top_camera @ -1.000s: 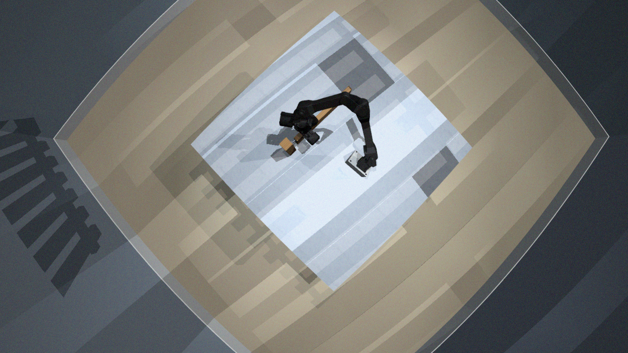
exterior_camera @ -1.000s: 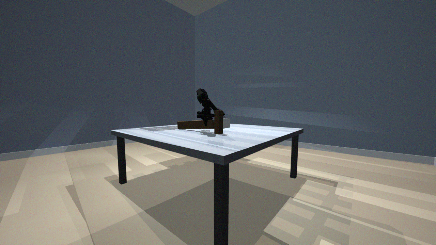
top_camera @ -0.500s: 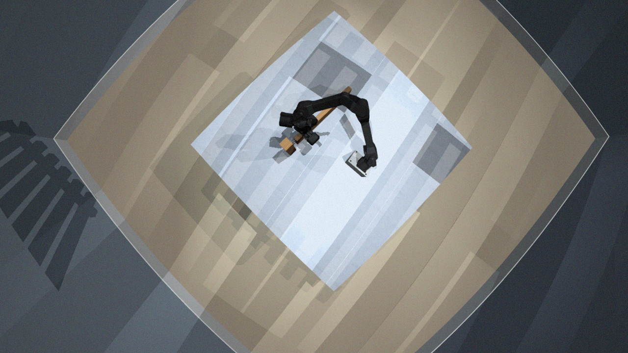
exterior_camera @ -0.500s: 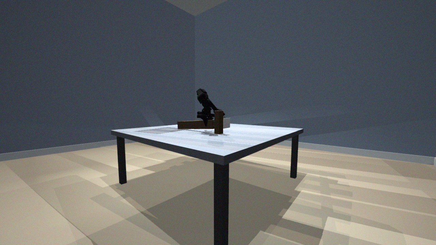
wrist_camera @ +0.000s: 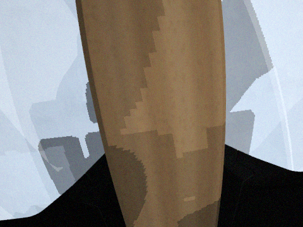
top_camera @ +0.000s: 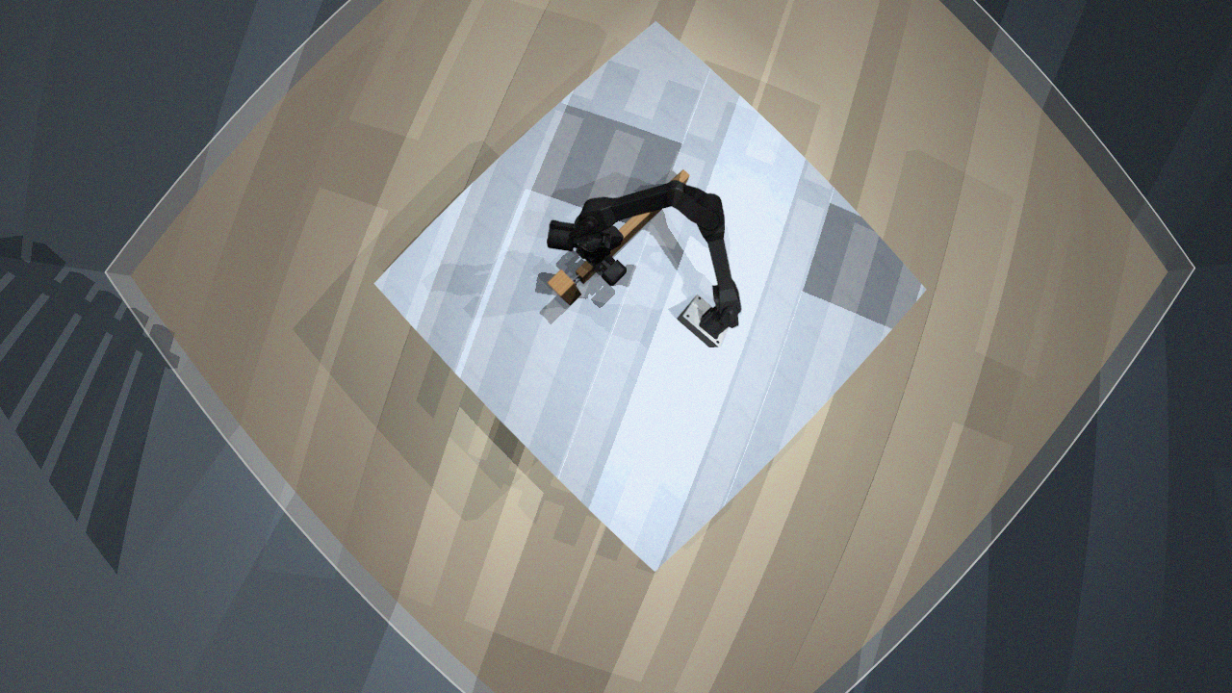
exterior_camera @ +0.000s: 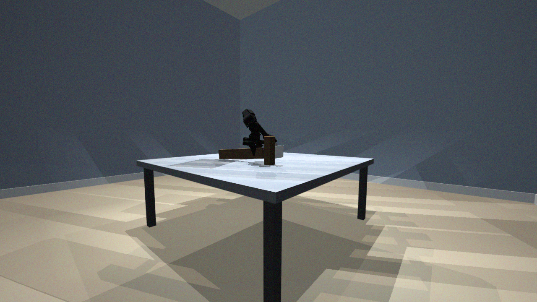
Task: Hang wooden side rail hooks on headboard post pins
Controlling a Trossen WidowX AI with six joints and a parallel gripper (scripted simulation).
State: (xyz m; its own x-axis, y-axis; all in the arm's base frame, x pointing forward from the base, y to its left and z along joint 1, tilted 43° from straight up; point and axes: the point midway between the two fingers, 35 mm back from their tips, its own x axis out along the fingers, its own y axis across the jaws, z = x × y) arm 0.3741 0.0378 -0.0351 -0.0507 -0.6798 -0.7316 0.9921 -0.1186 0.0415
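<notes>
The headboard post lies 10 mm ahead of my gripper tip, 120 mm to the left of it and 40 mm above it.
</notes>
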